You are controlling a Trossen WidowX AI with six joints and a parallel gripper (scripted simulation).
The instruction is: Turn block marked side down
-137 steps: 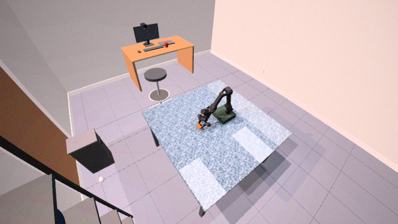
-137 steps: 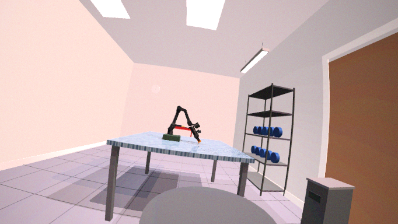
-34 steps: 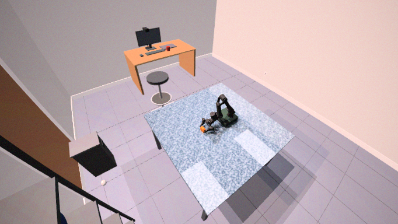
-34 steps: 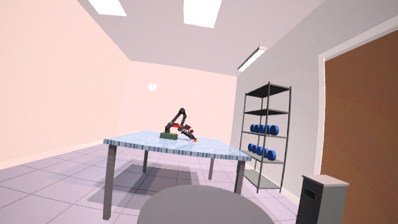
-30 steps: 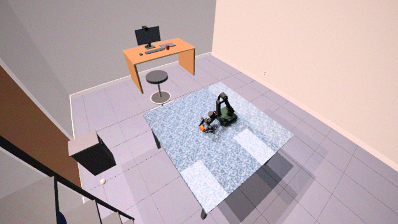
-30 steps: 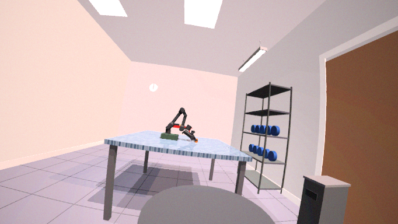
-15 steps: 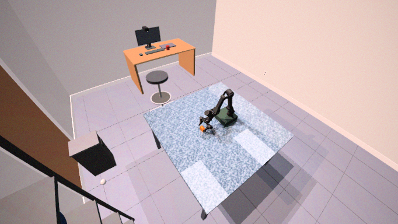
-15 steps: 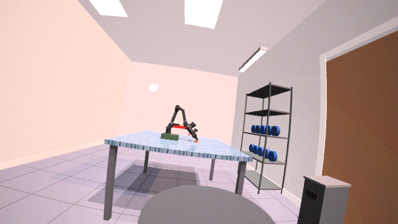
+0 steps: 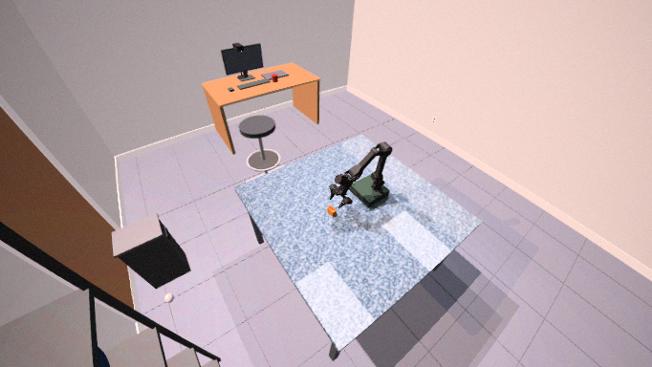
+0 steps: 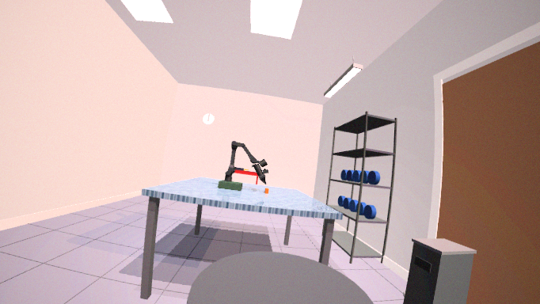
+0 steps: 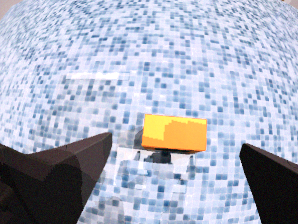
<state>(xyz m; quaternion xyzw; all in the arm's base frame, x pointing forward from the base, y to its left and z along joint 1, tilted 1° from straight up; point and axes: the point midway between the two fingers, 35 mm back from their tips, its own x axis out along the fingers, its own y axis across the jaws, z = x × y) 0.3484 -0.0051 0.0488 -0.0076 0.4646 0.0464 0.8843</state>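
Right now the orange block is 10 mm ahead of my gripper tip and 60 mm below it.
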